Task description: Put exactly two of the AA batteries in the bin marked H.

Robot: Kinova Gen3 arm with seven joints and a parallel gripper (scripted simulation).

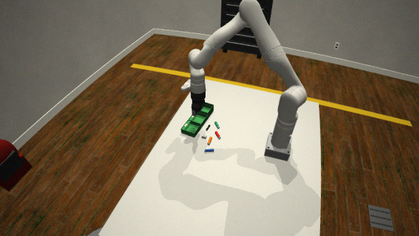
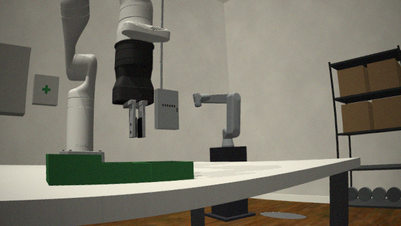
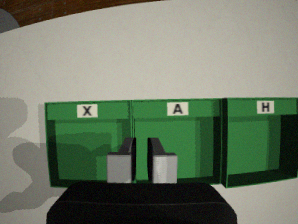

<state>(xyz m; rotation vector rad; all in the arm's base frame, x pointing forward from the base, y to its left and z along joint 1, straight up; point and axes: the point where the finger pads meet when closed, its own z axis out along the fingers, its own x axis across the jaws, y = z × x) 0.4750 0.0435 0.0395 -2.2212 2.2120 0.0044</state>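
Now: hand 11 cm past the green battery, 9 cm above it and 5 cm to the left of it. Round my hand: green bin marked H: 7 cm below, 3 cm to the right; then pale piece: 10 cm behind, 9 cm below, 6 cm to the left; then black battery: 9 cm below, 8 cm behind, 1 cm to the right.
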